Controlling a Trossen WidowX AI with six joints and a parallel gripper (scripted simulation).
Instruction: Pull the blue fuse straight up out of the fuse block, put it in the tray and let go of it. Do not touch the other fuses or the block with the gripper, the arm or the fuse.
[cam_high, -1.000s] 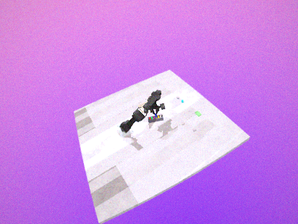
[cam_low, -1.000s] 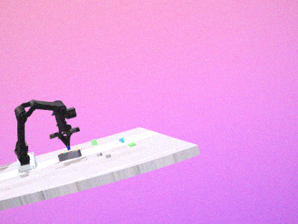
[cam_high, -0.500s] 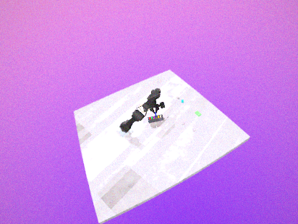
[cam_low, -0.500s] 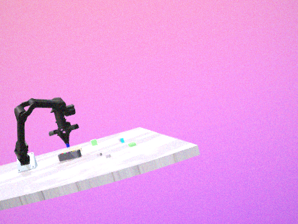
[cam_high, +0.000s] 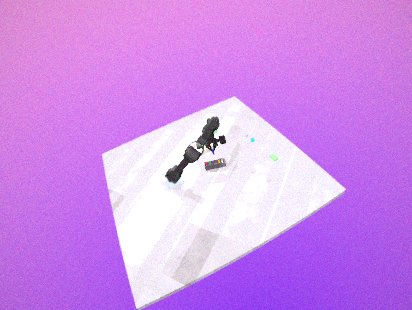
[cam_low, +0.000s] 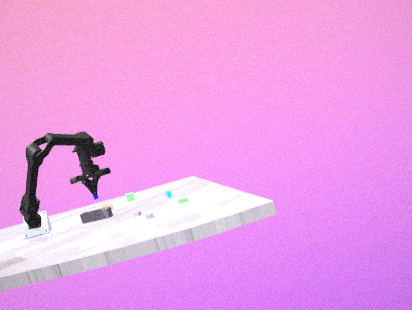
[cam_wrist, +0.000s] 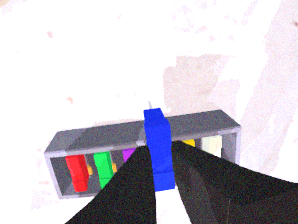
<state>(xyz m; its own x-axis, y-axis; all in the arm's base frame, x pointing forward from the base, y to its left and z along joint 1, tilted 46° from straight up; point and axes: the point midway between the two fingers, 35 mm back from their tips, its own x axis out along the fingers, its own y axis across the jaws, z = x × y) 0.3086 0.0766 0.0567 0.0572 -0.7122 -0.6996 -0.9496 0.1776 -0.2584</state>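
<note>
My gripper tip is now 8 cm above the purple fuse, 4 cm to the left of it and 3 cm past it. The rest, counted from my gripper tip: green fuse: 8 cm below, 5 cm behind, 3 cm to the right; then blue fuse: 1 cm below; then yellow fuse: 8 cm below, 5 cm to the right, 1 cm ahead.
</note>
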